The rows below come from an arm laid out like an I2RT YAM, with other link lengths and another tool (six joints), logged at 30 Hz.
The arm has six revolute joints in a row. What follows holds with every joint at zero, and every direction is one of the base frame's.
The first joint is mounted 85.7 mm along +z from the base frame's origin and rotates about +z.
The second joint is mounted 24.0 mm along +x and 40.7 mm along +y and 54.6 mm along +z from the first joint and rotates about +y.
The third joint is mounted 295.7 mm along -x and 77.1 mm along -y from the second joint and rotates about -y.
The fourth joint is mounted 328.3 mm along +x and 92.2 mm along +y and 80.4 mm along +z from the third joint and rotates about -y.
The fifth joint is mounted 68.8 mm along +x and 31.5 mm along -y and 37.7 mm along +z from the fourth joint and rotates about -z.
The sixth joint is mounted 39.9 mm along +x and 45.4 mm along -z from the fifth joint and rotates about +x.
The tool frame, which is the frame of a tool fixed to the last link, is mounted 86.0 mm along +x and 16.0 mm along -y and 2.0 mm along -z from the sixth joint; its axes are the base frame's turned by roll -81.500, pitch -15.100 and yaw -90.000 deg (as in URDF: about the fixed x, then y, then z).
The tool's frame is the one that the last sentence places.
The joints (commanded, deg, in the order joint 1, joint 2, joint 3, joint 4, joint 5, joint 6), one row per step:
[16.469 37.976 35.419 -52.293 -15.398 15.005]
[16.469 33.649 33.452 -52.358 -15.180 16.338]
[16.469 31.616 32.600 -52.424 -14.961 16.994]
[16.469 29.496 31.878 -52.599 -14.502 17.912]
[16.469 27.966 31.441 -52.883 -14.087 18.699]
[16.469 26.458 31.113 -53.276 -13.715 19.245]
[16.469 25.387 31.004 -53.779 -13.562 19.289]
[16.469 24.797 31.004 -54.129 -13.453 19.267]
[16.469 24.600 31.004 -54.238 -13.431 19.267]
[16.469 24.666 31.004 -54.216 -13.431 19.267]
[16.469 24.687 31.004 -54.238 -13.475 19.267]
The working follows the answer.
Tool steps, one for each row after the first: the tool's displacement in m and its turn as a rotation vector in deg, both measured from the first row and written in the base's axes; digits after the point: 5 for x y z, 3 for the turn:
[-0.00922 -0.00308 -0.00059 1.112 -1.698 -1.165]
[-0.01324 -0.00469 -0.00070 1.588 -2.543 -1.798]
[-0.01726 -0.00682 -0.00003 2.057 -3.440 -2.775]
[-0.02039 -0.00860 0.00063 2.387 -3.987 -3.626]
[-0.02361 -0.01033 0.00178 2.634 -4.602 -4.266]
[-0.02639 -0.01150 0.00308 2.690 -5.058 -4.391]
[-0.02804 -0.01224 0.00408 2.676 -5.322 -4.440]
[-0.02858 -0.01245 0.00443 2.688 -5.411 -4.454]
[-0.02843 -0.01240 0.00428 2.674 -5.369 -4.454]
[-0.02849 -0.01232 0.00418 2.693 -5.318 -4.427]

Tool pose at each row, in the base's axes (x y z in m, rotation vector in deg; rounded; the steps above come from the unrounded poses):
[0.20155 0.10477 0.22125 -110.952 77.095 -17.070]
[0.19233 0.10169 0.22067 -108.649 77.057 -18.399]
[0.18831 0.10008 0.22055 -107.531 77.088 -19.134]
[0.18429 0.09795 0.22122 -106.178 77.417 -20.079]
[0.18116 0.09617 0.22188 -105.153 77.856 -20.741]
[0.17794 0.09443 0.22303 -104.299 78.048 -21.422]
[0.17516 0.09327 0.22434 -103.991 77.863 -21.851]
[0.17351 0.09253 0.22534 -103.864 77.739 -22.123]
[0.17297 0.09232 0.22568 -103.810 77.692 -22.200]
[0.17312 0.09236 0.22554 -103.838 77.721 -22.173]
[0.17306 0.09244 0.22544 -103.861 77.727 -22.100]

